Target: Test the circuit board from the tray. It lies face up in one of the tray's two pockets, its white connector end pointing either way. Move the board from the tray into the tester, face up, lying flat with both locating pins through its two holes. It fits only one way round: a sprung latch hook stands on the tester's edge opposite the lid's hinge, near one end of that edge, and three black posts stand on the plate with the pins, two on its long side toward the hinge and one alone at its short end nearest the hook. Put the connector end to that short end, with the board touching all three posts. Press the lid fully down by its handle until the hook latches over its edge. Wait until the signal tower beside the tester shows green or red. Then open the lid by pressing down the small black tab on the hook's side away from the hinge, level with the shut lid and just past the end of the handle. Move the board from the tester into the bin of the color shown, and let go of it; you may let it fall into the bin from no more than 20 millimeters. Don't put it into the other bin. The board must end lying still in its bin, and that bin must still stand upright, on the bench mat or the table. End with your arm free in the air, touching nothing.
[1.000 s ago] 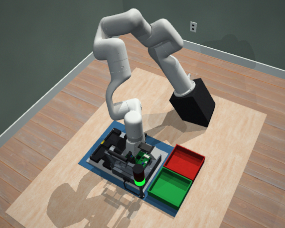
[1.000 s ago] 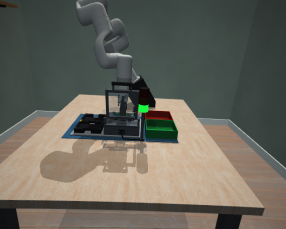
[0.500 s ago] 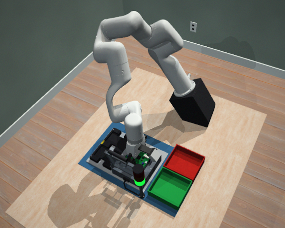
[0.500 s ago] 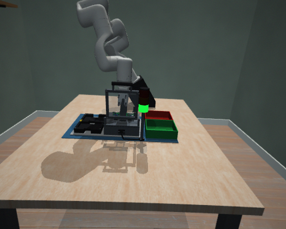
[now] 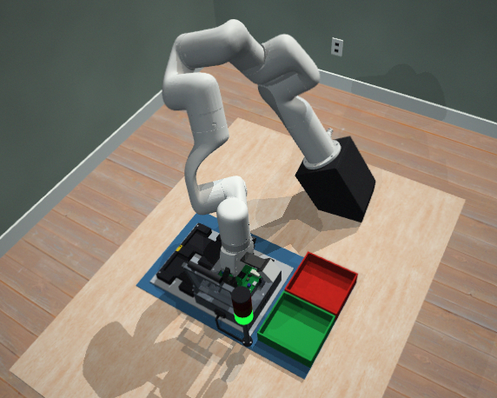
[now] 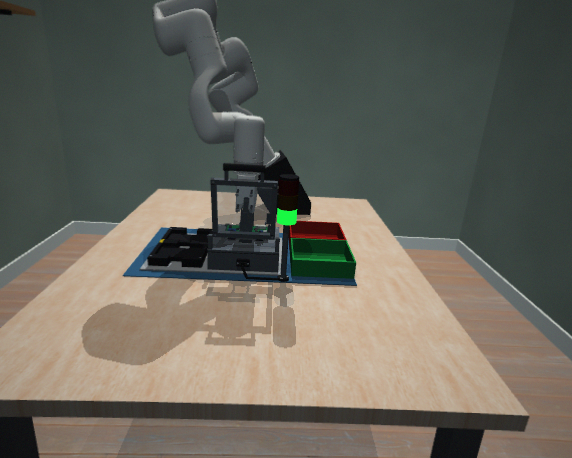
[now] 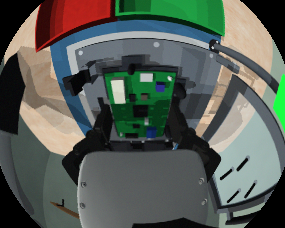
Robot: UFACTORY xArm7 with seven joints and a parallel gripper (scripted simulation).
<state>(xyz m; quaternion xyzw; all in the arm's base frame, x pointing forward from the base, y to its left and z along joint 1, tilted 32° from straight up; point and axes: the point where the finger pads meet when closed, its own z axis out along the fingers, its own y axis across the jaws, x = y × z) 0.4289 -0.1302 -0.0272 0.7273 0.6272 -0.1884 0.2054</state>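
The green circuit board is 1 cm below my hand. Also, from my hand: clear lid (11 cm ahead, 2 cm to the right, 10 cm above); tester plate (1 cm ahead, 1 cm to the left, 1 cm below); green bin (7 cm ahead, 19 cm to the left, 7 cm below).
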